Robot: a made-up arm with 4 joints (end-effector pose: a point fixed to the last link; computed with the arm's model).
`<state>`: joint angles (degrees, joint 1 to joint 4).
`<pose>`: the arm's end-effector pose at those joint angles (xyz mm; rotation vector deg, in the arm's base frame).
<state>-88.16 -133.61 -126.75 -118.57</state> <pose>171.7 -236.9 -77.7 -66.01 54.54 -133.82</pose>
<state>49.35 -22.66 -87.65 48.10</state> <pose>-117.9 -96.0 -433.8 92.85 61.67 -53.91</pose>
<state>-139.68 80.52 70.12 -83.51</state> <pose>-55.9 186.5 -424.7 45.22 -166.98 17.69</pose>
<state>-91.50 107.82 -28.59 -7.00</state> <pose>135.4 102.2 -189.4 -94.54 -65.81 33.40</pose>
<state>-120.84 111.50 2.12 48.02</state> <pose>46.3 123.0 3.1 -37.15 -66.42 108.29</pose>
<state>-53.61 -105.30 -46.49 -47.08</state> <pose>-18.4 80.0 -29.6 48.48 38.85 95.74</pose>
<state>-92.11 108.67 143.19 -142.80</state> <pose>-104.6 161.8 -392.2 81.81 -140.12 -56.12</pose>
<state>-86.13 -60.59 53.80 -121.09</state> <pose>-201.4 287.4 -157.9 -39.85 -36.16 23.42</pose>
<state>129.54 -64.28 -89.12 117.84</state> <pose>173.8 185.9 -465.3 -132.92 57.64 18.76</pose>
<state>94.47 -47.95 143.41 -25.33</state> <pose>72.7 50.4 -216.8 82.57 89.75 97.45</pose>
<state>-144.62 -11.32 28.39 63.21</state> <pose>46.0 250.4 -384.4 64.59 81.84 127.63</pose>
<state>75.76 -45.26 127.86 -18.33</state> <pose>25.3 66.2 -230.7 -67.84 -116.34 -111.19</pose>
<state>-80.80 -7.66 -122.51 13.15</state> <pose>97.7 6.4 -399.6 -73.11 105.44 40.03</pose>
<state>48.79 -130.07 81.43 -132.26</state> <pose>152.4 -303.3 -35.6 22.87 55.32 -105.92</pose>
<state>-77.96 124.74 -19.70 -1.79</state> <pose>124.0 71.2 -156.5 -104.70 -69.76 23.06</pose>
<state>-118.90 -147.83 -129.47 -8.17</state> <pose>-40.9 -3.1 -44.3 -5.35 -56.52 -73.93</pose>
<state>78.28 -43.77 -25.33 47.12</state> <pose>-60.6 -79.9 -439.5 92.80 -36.83 -59.86</pose>
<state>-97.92 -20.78 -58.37 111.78</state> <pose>168.2 -141.7 -555.6 37.11 114.99 5.08</pose>
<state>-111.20 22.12 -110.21 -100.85</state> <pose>-24.6 -214.5 -374.2 124.33 8.70 -79.97</pose>
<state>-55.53 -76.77 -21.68 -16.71</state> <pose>20.1 99.9 -185.4 48.06 43.97 66.32</pose>
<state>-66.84 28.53 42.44 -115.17</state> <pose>95.3 212.9 -514.7 -86.99 -103.58 -6.93</pose>
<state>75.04 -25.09 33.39 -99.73</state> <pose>268.5 -111.6 -331.4 -76.76 35.17 -94.37</pose>
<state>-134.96 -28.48 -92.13 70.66</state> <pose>177.4 58.8 -458.3 -60.31 107.43 45.61</pose>
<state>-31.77 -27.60 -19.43 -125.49</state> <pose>-162.6 229.5 -479.5 -97.27 -22.21 44.91</pose>
